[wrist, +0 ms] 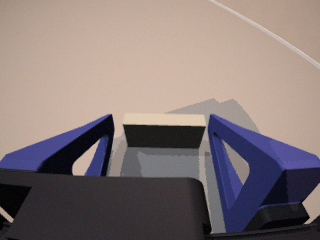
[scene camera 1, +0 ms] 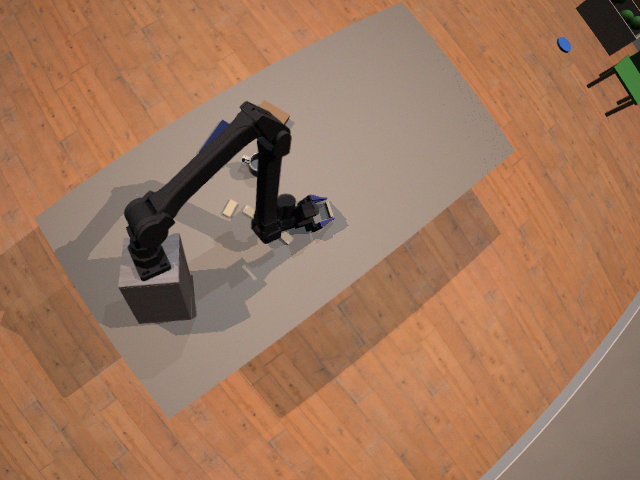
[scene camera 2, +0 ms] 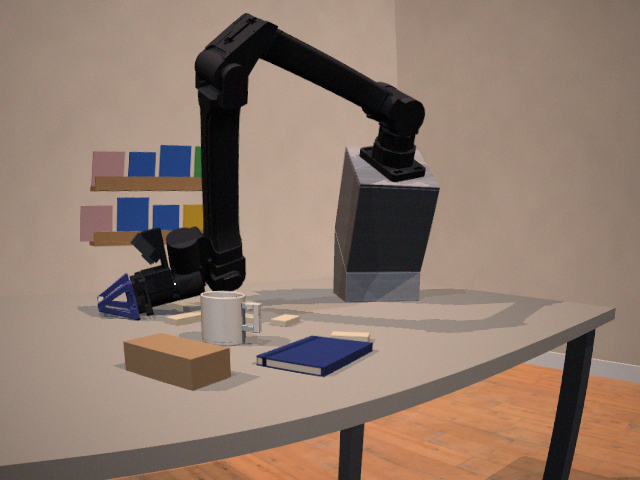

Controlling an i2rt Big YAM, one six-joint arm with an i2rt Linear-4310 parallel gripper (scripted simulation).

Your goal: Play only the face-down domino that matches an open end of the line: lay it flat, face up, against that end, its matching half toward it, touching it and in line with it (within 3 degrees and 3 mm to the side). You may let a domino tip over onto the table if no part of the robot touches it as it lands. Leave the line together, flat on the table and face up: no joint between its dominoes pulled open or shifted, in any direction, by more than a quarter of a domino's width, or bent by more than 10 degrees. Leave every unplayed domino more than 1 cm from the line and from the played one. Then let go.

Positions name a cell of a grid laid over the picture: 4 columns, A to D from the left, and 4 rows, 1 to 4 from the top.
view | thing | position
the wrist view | my gripper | C3
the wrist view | domino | B3
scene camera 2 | my gripper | A3
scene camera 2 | brown box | B4
